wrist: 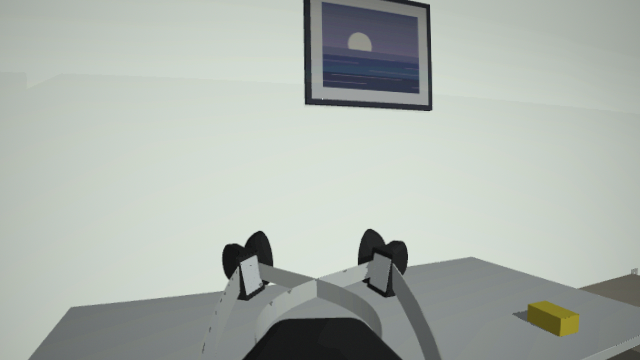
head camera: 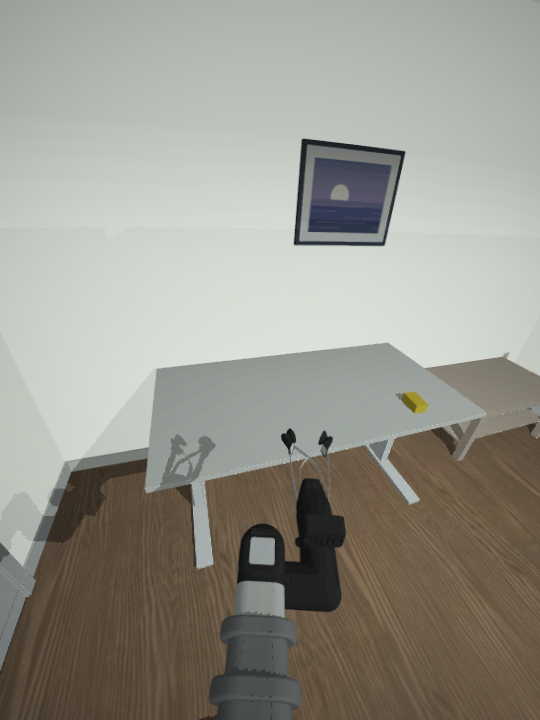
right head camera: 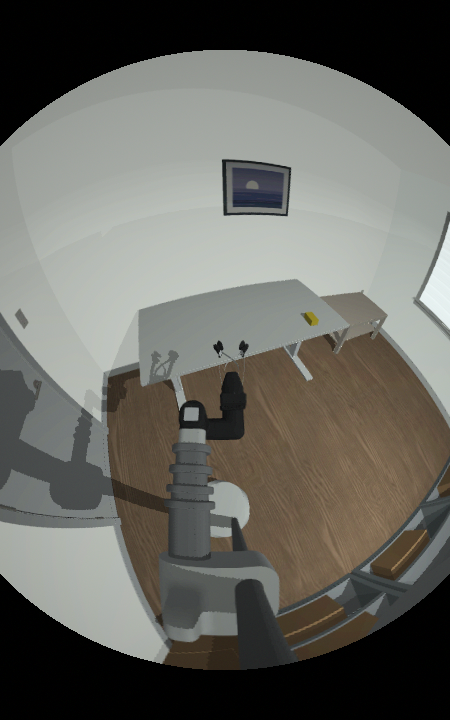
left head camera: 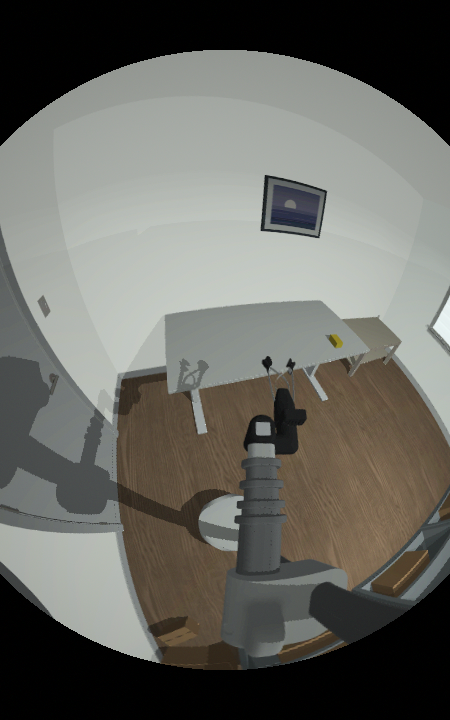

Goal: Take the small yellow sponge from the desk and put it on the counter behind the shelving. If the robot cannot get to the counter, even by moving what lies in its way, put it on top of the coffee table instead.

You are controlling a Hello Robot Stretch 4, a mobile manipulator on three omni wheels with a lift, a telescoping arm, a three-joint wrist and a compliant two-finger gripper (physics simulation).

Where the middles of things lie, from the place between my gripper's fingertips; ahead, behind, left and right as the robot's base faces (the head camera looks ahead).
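Small yellow sponge (wrist: 555, 319): far below my hand, far ahead of it, far to the right of it. Framed picture (head camera: 346, 193): 500 mm above my hand, 1130 mm ahead of it, 260 mm to the right of it.
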